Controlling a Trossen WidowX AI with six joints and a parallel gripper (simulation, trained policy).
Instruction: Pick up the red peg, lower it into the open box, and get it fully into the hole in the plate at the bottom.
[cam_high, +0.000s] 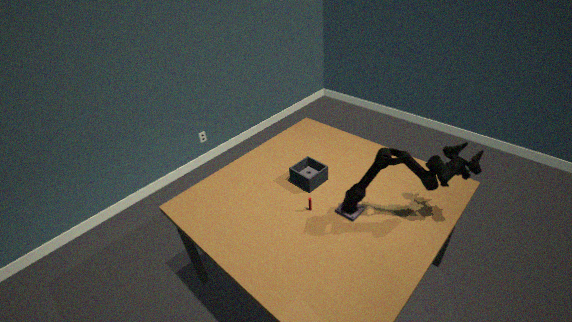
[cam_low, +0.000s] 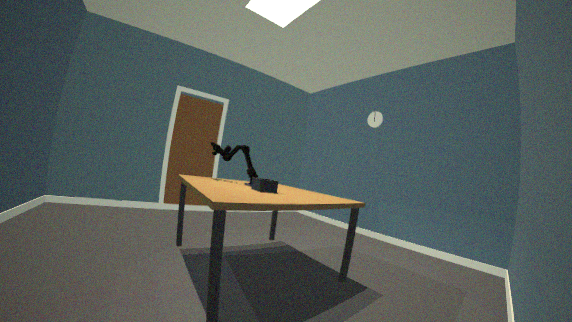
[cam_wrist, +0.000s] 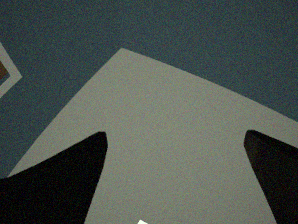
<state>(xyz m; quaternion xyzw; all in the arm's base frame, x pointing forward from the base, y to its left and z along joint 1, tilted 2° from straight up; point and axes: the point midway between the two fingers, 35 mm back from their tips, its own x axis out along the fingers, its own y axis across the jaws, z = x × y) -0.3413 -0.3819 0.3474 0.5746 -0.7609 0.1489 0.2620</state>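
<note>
The red peg lies 560 mm to the left of my gripper tip, 490 mm ahead of it and 340 mm below it. Also, from my gripper tip: plate (680 mm ahead, 410 mm to the left, 340 mm below); then grey box (680 mm ahead, 410 mm to the left, 360 mm below).
</note>
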